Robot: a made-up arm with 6 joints. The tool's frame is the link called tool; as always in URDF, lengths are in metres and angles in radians. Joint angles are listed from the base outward.
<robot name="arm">
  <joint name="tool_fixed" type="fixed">
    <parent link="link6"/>
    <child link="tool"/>
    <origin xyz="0 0 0" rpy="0 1.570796 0"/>
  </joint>
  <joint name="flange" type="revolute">
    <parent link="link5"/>
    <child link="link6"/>
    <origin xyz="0 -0.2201 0" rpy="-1.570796 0 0"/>
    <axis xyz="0 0 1"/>
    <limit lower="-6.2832" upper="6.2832"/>
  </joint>
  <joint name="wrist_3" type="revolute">
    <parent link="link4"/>
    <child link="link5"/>
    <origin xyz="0 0 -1.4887" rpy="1.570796 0 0"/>
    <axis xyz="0 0 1"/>
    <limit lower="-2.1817" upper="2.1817"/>
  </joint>
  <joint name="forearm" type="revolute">
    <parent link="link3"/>
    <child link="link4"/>
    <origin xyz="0 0.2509 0" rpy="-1.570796 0 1.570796"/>
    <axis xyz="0 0 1"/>
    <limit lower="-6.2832" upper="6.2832"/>
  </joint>
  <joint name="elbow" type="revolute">
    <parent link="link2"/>
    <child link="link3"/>
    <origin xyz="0 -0.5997 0" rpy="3.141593 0 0"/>
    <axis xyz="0 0 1"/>
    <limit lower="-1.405" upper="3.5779"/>
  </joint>
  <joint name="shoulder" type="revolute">
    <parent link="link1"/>
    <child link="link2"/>
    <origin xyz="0.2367 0 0" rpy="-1.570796 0 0"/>
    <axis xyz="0 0 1"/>
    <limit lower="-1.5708" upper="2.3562"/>
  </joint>
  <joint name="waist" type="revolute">
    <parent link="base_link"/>
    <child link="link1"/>
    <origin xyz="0 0 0.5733"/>
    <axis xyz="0 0 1"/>
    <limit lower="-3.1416" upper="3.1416"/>
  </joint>
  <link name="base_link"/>
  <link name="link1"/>
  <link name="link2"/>
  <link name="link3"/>
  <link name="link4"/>
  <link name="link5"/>
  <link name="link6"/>
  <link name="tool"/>
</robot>
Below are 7 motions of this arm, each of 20 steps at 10 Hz.
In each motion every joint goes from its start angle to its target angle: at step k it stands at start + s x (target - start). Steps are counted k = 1, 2, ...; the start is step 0. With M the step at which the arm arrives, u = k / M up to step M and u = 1 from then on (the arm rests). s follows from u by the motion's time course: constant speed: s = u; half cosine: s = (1 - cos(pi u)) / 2; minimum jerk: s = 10 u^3 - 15 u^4 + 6 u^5.
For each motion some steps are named. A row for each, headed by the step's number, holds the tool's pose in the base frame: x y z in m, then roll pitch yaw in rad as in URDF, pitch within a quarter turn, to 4 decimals.
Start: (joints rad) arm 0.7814 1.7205 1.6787 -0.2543 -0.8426 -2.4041
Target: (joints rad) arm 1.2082 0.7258 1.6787 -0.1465 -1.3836 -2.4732
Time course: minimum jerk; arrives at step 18
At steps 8, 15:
8: 1.3009 1.8912 1.3300 2.6879 0.6807 1.1883
15: 0.5426 1.4548 2.2486 2.5715 0.4394 1.3557

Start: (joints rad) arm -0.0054 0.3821 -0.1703 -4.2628 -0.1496 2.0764
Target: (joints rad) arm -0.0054 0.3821 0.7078 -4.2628 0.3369 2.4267
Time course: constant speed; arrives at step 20
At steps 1, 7, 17, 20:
1: 2.0792 -0.0360 0.5282 2.1110 0.4507 -0.1307
7: 2.1784 -0.0077 0.9567 2.0685 0.2540 0.0138
17: 2.0863 0.0404 1.6794 1.8566 -0.0749 0.2324
20: 1.9977 0.0547 1.8803 1.7606 -0.1666 0.3013

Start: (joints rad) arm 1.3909 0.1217 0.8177 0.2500 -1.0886 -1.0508
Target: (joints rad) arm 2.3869 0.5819 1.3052 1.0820 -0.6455 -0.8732
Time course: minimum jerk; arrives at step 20
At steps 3, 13, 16, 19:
3: 0.2803 1.4718 2.2392 0.8245 0.3535 1.1624
13: -0.8105 1.4435 2.3086 0.2823 -0.1567 1.5888
16: -1.0702 1.3006 2.3161 0.1471 -0.2823 1.7392
19: -1.1489 1.2436 2.3174 0.1018 -0.3217 1.7914

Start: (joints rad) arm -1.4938 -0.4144 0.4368 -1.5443 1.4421 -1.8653
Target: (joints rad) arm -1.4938 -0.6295 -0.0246 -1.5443 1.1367 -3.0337
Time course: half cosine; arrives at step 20
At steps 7, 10, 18, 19, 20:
7: -0.1476 -0.8832 2.3727 -1.7582 -0.1677 -2.9316
10: -0.1397 -0.9374 2.3159 -1.5588 -0.2052 -2.8689
18: -0.1202 -1.0456 2.1760 -1.1474 -0.2600 -2.7215
19: -0.1194 -1.0496 2.1700 -1.1317 -0.2615 -2.7154
20: -0.1191 -1.0509 2.1680 -1.1264 -0.2619 -2.7134

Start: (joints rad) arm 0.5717 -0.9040 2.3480 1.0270 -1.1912 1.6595
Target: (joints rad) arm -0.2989 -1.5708 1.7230 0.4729 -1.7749 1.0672
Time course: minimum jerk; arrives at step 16
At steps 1, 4, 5, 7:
1: -1.4041 -1.1072 0.6264 0.2444 -0.4535 -1.4875
4: -1.5078 -0.9825 0.6006 0.3074 -0.5208 -1.5340
5: -1.5776 -0.8803 0.5800 0.3509 -0.5724 -1.5685
7: -1.7230 -0.5795 0.5199 0.4474 -0.7118 -1.6547

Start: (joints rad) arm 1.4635 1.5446 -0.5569 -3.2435 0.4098 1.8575
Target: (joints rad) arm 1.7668 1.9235 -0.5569 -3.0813 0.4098 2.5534
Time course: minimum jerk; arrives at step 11
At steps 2, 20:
2: 0.0007 0.0960 -0.9497 -1.8285 0.6144 -1.7106
20: 0.0898 -0.4252 -0.8009 -2.6025 0.2520 -1.3500

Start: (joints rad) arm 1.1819 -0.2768 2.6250 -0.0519 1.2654 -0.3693
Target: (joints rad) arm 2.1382 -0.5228 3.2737 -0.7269 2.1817 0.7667
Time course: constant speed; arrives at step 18
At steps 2, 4, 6, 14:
2: -0.3994 -1.4731 0.8999 -2.5412 1.2044 -1.5002
4: -0.2178 -1.4719 0.7372 -2.0645 1.3237 -0.7931
6: -0.0404 -1.4337 0.5860 -1.3692 1.2879 0.1327
14: 0.4880 -0.9998 0.1139 -1.1230 0.5427 1.3010

